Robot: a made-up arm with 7 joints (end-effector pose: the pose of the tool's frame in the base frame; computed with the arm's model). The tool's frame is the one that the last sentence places.
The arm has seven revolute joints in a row. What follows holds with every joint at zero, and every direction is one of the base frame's.
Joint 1 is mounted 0.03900 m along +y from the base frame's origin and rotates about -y.
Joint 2 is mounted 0.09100 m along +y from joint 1 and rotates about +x.
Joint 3 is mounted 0.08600 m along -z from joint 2 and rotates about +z.
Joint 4 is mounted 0.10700 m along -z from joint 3 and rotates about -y.
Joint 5 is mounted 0.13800 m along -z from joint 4 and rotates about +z.
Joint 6 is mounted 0.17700 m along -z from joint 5 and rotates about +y.
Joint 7 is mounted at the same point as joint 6 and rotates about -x.
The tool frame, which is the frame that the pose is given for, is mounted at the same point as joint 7; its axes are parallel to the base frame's.
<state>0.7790 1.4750 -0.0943 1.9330 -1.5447 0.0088 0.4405</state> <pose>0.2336 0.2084 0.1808 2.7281 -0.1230 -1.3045</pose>
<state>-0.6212 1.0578 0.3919 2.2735 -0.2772 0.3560 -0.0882</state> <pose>0.2302 0.1658 -0.0600 1.0396 -1.4006 -1.0653</pose>
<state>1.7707 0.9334 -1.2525 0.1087 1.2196 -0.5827 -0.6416</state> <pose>0.3186 0.5174 0.0755 1.2125 -2.0488 1.2851</pose>
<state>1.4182 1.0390 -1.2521 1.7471 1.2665 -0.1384 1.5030</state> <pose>0.3347 0.0994 0.0468 -1.3191 -1.0615 -2.0307</pose>
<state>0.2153 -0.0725 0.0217 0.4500 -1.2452 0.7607 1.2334</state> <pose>0.2354 0.0984 -0.4354 -0.4011 0.5710 -0.7207</pose>
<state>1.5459 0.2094 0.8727 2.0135 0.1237 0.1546 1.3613</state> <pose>0.0160 0.3554 0.1826 -0.5954 2.8142 0.8084</pose>
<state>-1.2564 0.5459 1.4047 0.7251 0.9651 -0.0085 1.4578</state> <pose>-0.2361 0.5287 -0.1131 0.0767 -1.1401 0.4009</pose>
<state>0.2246 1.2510 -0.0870 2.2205 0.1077 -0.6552 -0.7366</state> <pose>0.2484 0.1255 0.0347 0.2841 -2.9947 -0.6490</pose>
